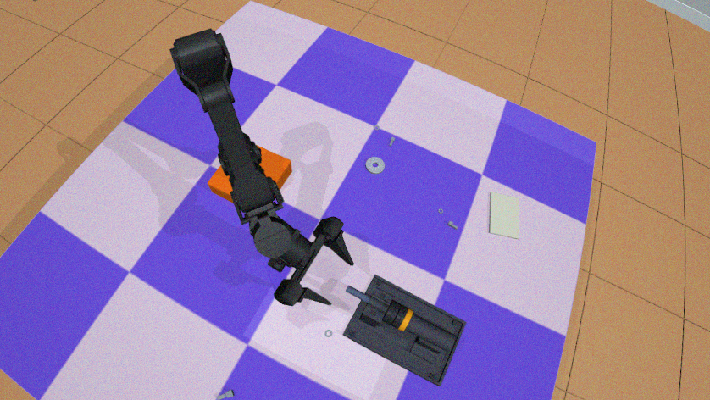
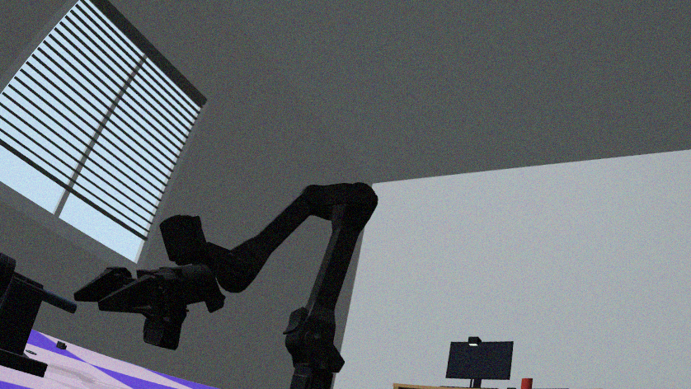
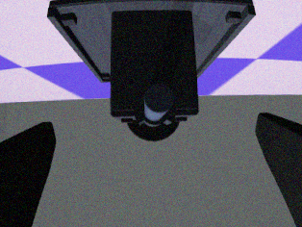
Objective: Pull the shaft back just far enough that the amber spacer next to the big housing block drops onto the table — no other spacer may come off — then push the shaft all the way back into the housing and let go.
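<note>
The shaft lies 10 cm ahead of my gripper tip and 1 cm below it. Round my gripper tip: amber spacer 14 cm ahead, 1 cm to the right, 1 cm below; pale card 30 cm ahead, 37 cm to the left, 9 cm below.
</note>
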